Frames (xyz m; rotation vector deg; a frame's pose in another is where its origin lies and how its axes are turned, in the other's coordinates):
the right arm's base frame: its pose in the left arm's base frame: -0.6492 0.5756 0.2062 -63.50 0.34 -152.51
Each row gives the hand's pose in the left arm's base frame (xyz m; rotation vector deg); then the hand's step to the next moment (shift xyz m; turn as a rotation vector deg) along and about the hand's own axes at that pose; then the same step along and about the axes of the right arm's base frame.
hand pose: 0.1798 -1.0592 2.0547 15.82 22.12 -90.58
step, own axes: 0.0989 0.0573 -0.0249 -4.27 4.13 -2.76
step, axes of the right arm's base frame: -0.0618 0.0973 -0.0199 -4.75 -3.69 2.60
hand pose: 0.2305 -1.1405 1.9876 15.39 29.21 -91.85
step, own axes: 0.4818 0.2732 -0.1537 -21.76 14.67 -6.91
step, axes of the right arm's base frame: -0.3301 0.4349 -0.1798 -14.74 -17.70 14.36
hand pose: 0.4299 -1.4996 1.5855 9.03 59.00 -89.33
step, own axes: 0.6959 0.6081 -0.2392 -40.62 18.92 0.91
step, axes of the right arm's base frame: -0.6905 0.4232 -0.5053 -15.48 -24.87 33.92
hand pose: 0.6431 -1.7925 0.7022 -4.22 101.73 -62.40
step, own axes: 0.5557 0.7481 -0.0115 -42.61 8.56 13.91
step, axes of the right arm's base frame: -0.6970 -0.0664 -0.6151 -11.61 -11.14 42.70
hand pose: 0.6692 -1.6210 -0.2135 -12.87 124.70 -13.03
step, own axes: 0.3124 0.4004 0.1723 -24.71 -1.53 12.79
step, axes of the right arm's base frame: -0.3318 -0.2582 -0.3329 -8.87 1.10 26.39
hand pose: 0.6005 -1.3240 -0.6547 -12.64 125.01 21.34
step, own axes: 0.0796 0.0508 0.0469 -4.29 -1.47 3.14
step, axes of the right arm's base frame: -0.0533 -0.0578 -0.0702 -2.57 1.30 4.71
